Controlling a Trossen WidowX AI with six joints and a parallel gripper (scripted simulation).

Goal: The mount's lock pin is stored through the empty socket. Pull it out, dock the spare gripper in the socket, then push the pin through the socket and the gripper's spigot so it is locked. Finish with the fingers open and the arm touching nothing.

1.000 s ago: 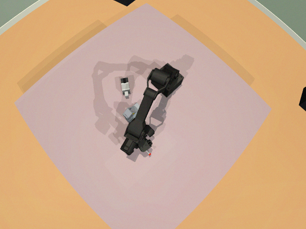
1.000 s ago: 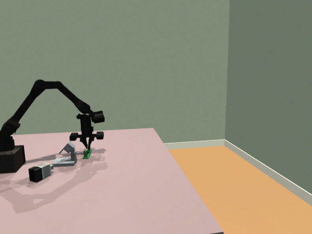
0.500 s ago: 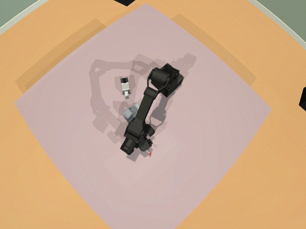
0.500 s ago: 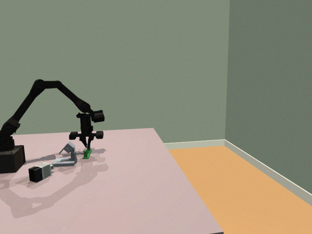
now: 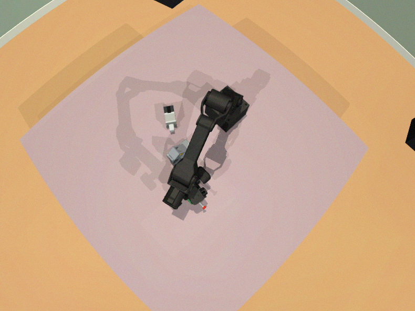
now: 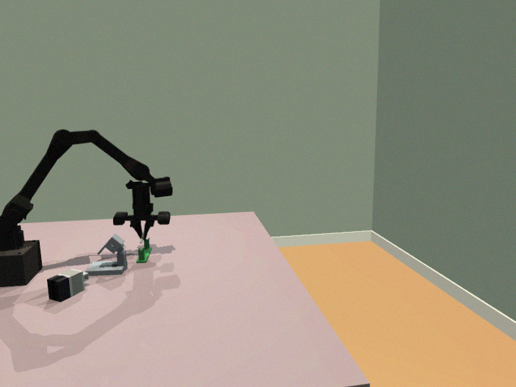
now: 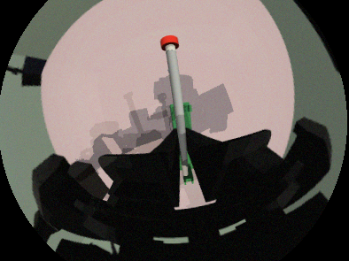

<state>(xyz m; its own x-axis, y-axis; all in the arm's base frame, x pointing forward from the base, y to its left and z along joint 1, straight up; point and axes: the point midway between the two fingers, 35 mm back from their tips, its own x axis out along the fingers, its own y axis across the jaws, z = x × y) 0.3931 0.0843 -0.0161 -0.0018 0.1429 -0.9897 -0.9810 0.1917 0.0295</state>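
Right now my gripper tip is 40 mm to the left of the green holder and 20 mm above it. Also, from my gripper tip: spare gripper 210 mm behind, 270 mm to the right, 20 mm below; mount 100 mm behind, 140 mm to the right, 10 mm above.
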